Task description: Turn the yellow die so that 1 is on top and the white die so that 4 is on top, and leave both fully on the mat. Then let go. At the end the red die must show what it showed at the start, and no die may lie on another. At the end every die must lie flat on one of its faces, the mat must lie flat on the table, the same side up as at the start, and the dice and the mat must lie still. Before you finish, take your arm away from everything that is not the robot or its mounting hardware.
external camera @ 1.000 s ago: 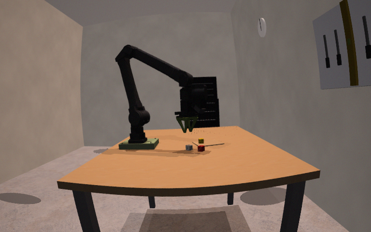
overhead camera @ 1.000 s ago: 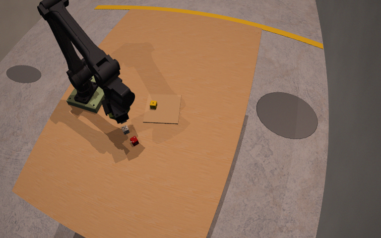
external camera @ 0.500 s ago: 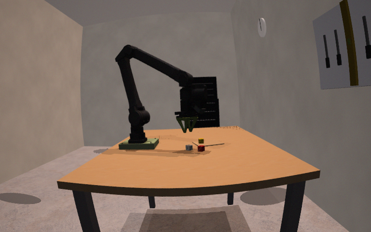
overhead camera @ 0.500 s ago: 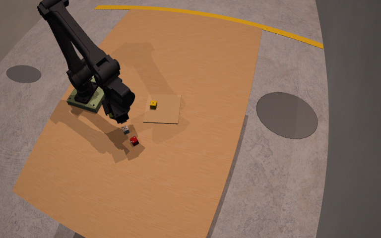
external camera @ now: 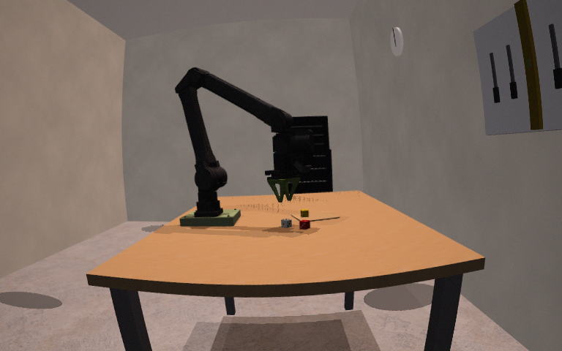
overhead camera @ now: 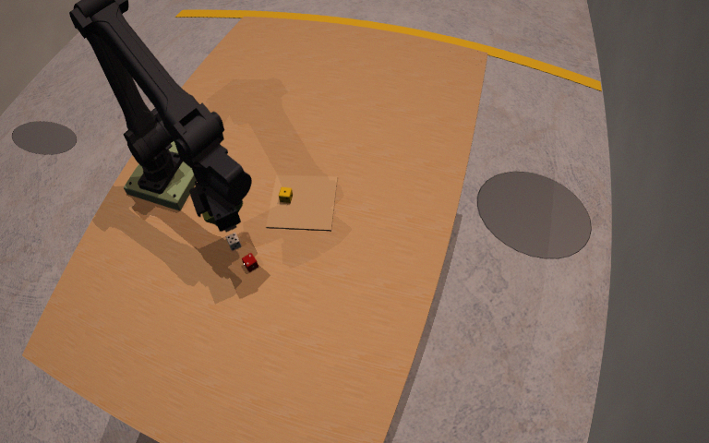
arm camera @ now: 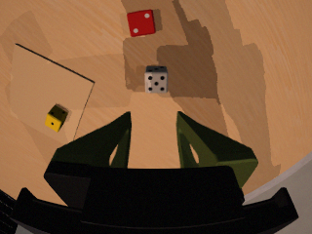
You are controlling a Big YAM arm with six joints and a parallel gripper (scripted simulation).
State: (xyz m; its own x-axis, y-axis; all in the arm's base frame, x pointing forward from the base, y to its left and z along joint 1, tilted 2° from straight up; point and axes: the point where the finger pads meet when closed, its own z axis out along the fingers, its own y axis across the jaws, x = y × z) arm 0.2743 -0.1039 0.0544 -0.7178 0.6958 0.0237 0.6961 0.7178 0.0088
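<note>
Now: hand 80 mm above the white die and 10 mm to the left of it. From my hand the other things lie so: yellow die 140 mm to the left, 70 mm below, 70 mm ahead; then tan mat 140 mm to the left, 100 mm ahead, 90 mm below; then red die 80 mm below, 60 mm ahead, 40 mm to the right.
</note>
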